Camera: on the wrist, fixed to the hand. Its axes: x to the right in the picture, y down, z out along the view.
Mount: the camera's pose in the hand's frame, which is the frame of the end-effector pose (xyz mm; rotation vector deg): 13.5 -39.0 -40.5 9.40 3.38 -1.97
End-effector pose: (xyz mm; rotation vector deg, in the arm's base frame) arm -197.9 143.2 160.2 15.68 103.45 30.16
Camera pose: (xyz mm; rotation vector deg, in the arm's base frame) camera -237.3 106.6 138.9 19.58 109.48 20.96
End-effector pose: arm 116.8 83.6 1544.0 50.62 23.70 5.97
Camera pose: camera 110.1 91.8 1487.2 59.37 28.50 3.75
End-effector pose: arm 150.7 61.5 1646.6 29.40 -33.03 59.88
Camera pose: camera 199.0 80.1 1620.8 36.20 -24.66 61.68
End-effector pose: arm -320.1 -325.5 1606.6 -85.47 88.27 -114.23
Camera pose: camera -343.6 -293.5 1648.6 -81.15 77.00 -122.84
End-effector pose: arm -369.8 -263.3 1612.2 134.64 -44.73 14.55
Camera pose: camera -335.1 -220.0 1628.4 142.93 -40.93 21.99
